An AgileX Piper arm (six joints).
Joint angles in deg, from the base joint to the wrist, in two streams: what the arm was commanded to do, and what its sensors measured. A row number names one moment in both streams.
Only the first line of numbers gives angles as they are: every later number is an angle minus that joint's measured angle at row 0.
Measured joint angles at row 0:
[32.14 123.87 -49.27 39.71 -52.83 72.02]
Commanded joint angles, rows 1 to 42:
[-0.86 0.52 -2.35 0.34 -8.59 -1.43]
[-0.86 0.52 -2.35 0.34 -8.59 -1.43]
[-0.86 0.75 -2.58 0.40 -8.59 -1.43]
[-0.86 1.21 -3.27 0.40 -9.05 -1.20]
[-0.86 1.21 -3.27 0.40 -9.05 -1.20]
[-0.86 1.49 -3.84 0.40 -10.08 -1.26]
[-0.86 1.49 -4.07 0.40 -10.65 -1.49]
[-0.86 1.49 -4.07 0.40 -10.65 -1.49]
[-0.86 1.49 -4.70 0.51 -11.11 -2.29]
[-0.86 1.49 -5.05 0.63 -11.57 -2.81]
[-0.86 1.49 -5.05 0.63 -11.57 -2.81]
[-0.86 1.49 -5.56 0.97 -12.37 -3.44]
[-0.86 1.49 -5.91 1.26 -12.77 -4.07]
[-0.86 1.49 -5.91 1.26 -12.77 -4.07]
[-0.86 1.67 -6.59 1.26 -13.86 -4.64]
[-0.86 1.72 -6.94 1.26 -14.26 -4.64]
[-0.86 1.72 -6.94 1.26 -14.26 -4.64]
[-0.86 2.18 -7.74 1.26 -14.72 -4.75]
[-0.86 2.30 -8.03 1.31 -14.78 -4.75]
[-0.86 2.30 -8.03 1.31 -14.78 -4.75]
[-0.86 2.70 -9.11 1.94 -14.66 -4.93]
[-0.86 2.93 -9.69 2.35 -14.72 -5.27]
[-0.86 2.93 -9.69 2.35 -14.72 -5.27]
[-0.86 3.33 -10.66 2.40 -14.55 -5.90]
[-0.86 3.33 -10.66 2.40 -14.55 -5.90]
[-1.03 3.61 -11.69 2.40 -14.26 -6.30]
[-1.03 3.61 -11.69 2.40 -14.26 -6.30]
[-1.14 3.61 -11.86 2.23 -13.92 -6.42]
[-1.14 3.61 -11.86 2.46 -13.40 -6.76]
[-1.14 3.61 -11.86 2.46 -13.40 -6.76]
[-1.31 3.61 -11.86 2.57 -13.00 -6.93]
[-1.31 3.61 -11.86 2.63 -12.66 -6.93]
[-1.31 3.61 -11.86 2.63 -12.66 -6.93]
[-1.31 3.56 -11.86 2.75 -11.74 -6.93]
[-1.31 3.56 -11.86 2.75 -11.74 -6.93]
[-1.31 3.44 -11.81 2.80 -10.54 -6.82]
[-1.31 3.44 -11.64 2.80 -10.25 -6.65]
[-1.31 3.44 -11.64 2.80 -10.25 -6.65]
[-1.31 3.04 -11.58 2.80 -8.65 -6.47]
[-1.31 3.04 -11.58 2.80 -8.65 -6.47]
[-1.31 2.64 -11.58 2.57 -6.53 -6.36]
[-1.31 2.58 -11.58 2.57 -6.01 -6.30]
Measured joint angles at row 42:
[1.61 3.27 -6.25 8.99 2.01 -6.30]
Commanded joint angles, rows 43 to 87:
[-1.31 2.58 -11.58 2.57 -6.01 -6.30]
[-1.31 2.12 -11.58 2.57 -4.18 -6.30]
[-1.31 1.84 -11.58 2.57 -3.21 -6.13]
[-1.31 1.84 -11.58 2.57 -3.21 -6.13]
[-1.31 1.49 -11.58 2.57 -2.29 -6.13]
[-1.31 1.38 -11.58 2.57 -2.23 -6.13]
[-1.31 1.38 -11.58 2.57 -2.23 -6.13]
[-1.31 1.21 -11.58 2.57 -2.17 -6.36]
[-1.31 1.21 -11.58 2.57 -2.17 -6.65]
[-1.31 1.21 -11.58 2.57 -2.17 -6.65]
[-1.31 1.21 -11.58 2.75 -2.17 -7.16]
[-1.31 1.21 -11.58 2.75 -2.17 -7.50]
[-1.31 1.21 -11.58 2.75 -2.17 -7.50]
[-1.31 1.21 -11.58 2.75 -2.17 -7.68]
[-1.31 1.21 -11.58 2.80 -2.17 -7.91]
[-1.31 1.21 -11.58 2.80 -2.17 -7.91]
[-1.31 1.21 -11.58 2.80 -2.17 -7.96]
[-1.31 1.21 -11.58 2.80 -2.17 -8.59]
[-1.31 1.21 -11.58 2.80 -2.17 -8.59]
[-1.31 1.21 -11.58 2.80 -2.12 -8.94]
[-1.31 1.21 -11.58 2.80 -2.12 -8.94]
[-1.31 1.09 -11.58 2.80 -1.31 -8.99]
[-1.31 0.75 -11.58 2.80 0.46 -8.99]
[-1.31 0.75 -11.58 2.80 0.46 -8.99]
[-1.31 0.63 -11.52 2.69 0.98 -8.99]
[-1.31 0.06 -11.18 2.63 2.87 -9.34]
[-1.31 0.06 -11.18 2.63 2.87 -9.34]
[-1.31 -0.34 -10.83 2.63 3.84 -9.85]
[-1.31 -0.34 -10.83 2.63 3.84 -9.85]
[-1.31 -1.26 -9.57 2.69 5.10 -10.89]
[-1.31 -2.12 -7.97 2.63 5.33 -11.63]
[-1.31 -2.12 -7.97 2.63 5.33 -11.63]
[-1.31 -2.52 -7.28 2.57 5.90 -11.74]
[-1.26 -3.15 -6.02 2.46 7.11 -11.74]
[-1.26 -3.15 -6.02 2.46 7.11 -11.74]
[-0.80 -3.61 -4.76 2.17 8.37 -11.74]
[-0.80 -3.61 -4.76 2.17 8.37 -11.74]
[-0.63 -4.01 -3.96 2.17 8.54 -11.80]
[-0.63 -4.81 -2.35 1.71 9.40 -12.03]
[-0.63 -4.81 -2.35 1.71 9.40 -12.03]
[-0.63 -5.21 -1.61 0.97 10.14 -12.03]
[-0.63 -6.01 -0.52 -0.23 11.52 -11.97]
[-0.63 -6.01 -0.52 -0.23 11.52 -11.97]
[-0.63 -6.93 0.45 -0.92 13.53 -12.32]
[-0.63 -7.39 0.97 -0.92 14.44 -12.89]
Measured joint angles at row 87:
[-0.57 -5.61 -0.12 0.86 12.21 -10.89]
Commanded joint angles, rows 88 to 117:
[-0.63 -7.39 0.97 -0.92 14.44 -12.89]
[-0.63 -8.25 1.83 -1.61 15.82 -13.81]
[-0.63 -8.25 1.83 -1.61 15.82 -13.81]
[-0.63 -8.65 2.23 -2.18 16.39 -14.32]
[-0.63 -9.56 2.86 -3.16 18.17 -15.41]
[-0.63 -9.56 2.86 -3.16 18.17 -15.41]
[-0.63 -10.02 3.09 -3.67 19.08 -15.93]
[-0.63 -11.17 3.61 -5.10 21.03 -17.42]
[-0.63 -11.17 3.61 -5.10 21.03 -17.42]
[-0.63 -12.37 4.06 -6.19 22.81 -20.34]
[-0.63 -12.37 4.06 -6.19 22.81 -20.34]
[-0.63 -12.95 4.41 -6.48 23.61 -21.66]
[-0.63 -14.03 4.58 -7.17 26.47 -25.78]
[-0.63 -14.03 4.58 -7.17 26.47 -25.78]
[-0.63 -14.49 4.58 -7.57 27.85 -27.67]
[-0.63 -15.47 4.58 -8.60 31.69 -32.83]
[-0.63 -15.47 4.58 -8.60 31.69 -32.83]
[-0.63 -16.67 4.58 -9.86 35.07 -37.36]
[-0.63 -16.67 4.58 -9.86 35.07 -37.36]
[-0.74 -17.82 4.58 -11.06 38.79 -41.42]
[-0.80 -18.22 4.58 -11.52 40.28 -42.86]
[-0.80 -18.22 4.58 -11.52 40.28 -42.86]
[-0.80 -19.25 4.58 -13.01 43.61 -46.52]
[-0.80 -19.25 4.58 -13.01 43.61 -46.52]
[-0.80 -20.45 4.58 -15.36 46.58 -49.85]
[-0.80 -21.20 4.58 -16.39 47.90 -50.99]
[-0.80 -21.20 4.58 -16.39 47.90 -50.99]
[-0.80 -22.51 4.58 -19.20 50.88 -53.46]
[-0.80 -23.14 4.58 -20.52 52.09 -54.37]
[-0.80 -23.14 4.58 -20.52 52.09 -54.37]
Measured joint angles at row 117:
[-0.57 -21.02 4.52 -16.28 48.13 -50.36]
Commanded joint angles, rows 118 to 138:
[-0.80 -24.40 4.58 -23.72 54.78 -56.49]
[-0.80 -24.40 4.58 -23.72 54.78 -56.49]
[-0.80 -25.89 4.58 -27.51 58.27 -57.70]
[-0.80 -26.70 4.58 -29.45 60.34 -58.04]
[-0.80 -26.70 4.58 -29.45 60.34 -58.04]
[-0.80 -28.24 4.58 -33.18 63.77 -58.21]
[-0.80 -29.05 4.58 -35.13 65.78 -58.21]
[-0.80 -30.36 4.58 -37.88 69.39 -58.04]
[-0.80 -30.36 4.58 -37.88 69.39 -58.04]
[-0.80 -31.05 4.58 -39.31 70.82 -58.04]
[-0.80 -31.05 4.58 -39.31 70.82 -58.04]
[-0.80 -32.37 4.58 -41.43 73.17 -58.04]
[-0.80 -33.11 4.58 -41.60 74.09 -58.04]
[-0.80 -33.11 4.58 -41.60 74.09 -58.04]
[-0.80 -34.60 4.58 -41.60 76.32 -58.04]
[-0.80 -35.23 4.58 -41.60 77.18 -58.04]
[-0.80 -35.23 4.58 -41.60 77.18 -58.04]
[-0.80 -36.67 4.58 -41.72 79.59 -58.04]
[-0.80 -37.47 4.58 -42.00 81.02 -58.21]
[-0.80 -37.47 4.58 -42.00 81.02 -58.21]
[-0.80 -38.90 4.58 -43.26 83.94 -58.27]
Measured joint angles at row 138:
[-0.57 -36.95 4.58 -41.37 79.93 -57.29]
